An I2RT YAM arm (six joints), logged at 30 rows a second.
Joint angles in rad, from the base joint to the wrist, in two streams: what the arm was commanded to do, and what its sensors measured. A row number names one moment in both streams.
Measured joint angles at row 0:
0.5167 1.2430 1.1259 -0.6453 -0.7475 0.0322
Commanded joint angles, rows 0 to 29:
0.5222 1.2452 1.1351 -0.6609 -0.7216 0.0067
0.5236 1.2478 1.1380 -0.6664 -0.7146 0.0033
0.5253 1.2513 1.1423 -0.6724 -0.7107 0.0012
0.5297 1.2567 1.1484 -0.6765 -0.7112 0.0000
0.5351 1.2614 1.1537 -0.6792 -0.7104 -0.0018
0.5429 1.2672 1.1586 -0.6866 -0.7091 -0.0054
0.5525 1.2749 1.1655 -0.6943 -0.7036 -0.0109
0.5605 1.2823 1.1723 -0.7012 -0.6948 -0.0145
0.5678 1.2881 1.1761 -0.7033 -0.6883 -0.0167
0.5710 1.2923 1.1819 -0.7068 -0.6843 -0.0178
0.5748 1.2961 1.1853 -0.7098 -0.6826 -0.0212
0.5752 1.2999 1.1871 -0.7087 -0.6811 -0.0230
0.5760 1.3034 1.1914 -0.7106 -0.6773 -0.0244
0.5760 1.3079 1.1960 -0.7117 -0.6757 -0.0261
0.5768 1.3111 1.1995 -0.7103 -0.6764 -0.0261
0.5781 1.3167 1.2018 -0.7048 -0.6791 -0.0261
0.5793 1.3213 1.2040 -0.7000 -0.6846 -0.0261
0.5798 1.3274 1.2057 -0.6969 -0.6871 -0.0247
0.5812 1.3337 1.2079 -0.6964 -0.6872 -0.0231
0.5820 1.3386 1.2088 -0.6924 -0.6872 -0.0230
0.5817 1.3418 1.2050 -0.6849 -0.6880 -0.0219
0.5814 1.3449 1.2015 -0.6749 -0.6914 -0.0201
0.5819 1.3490 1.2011 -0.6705 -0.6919 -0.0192
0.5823 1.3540 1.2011 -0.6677 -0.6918 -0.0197
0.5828 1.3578 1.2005 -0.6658 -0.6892 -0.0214
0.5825 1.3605 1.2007 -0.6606 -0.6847 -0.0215
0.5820 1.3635 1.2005 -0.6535 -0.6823 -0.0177
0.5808 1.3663 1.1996 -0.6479 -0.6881 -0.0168
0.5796 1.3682 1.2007 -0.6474 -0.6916 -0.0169
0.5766 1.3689 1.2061 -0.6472 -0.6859 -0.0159
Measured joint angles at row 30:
0.5808 1.3655 1.1992 -0.6933 -0.6964 -0.0074
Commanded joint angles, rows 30 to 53:
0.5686 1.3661 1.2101 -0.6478 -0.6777 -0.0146
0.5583 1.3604 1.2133 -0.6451 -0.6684 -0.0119
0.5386 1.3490 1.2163 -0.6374 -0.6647 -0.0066
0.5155 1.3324 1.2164 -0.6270 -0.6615 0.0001
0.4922 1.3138 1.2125 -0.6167 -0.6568 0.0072
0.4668 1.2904 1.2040 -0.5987 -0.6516 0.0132
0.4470 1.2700 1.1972 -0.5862 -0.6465 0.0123
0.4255 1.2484 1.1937 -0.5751 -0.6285 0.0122
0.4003 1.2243 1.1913 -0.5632 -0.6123 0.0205
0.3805 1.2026 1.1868 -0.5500 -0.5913 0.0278
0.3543 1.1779 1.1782 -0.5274 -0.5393 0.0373
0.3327 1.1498 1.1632 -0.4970 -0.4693 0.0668
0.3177 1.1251 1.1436 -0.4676 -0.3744 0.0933
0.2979 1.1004 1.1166 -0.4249 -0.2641 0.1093
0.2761 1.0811 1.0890 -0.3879 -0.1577 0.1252
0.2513 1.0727 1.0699 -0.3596 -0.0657 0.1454
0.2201 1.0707 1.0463 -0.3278 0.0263 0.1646
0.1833 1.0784 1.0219 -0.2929 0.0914 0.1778
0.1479 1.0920 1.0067 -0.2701 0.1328 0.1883
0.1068 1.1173 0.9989 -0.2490 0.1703 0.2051
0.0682 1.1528 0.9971 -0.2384 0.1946 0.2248
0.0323 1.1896 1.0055 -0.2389 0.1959 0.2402
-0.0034 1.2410 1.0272 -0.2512 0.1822 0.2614
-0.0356 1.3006 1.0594 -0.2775 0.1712 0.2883
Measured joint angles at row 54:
0.0177 1.2201 1.0241 -0.3248 0.0628 0.1997
